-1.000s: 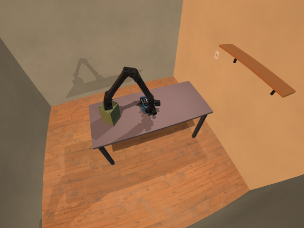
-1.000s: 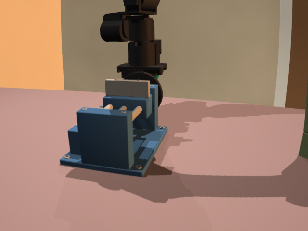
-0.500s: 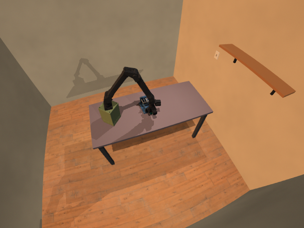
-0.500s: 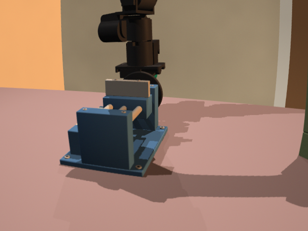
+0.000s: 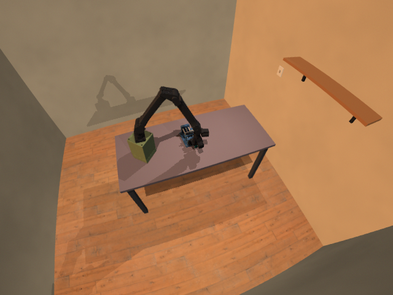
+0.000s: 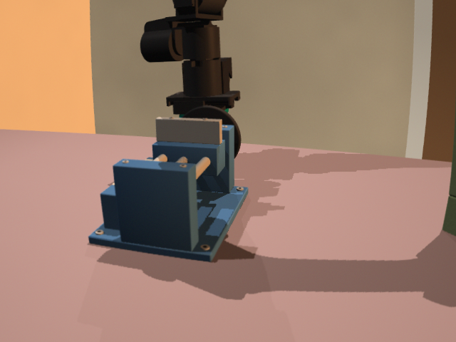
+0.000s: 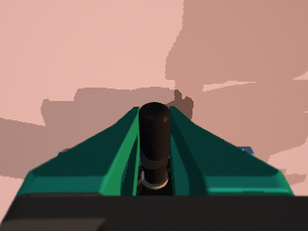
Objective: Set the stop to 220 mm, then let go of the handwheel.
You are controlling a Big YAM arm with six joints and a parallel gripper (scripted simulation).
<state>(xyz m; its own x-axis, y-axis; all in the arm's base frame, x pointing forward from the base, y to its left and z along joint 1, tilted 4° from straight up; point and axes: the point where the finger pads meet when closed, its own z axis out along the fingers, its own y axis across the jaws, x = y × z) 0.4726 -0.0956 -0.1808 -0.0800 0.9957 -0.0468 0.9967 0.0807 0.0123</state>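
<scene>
The grey stop plate is 10 mm behind my hand, 130 mm to the left of it and 50 mm above it. Round my hand: black crank handle 10 mm to the left.
</scene>
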